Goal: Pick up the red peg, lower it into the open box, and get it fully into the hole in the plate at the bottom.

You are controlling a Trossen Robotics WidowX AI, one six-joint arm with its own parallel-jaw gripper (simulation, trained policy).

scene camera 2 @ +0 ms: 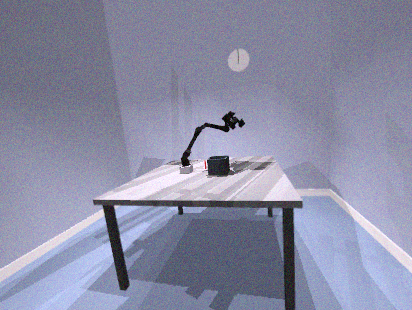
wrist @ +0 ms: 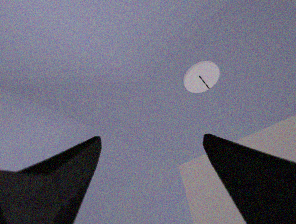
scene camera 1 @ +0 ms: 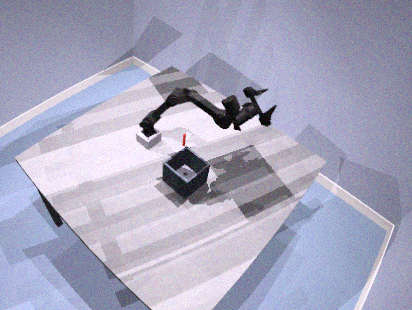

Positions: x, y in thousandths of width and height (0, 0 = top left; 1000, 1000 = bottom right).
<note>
In view: my gripper (wrist: 519, 627) and a dark box (scene camera 1: 448, 608).
The wrist view misses the dark box: it is out of frame.
</note>
